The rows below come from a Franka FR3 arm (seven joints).
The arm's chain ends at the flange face. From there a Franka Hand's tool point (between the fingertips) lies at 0.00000 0.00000 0.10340 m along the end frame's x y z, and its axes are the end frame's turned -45 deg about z.
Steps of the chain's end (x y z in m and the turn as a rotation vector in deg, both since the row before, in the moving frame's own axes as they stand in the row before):
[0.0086, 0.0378, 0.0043, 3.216, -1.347, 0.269]
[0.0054, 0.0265, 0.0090, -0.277, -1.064, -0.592]
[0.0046, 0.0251, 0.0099, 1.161, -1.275, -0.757]
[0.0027, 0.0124, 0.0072, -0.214, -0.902, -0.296]
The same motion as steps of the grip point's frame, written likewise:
[-0.0183, 0.0270, 0.0041, 3.227, 1.322, 0.269]
[-0.0166, 0.0216, 0.0090, 0.556, -0.948, -0.592]
[-0.0147, 0.0179, 0.0099, 1.723, -0.081, -0.757]
[-0.0083, 0.0098, 0.0072, 0.486, -0.789, -0.296]

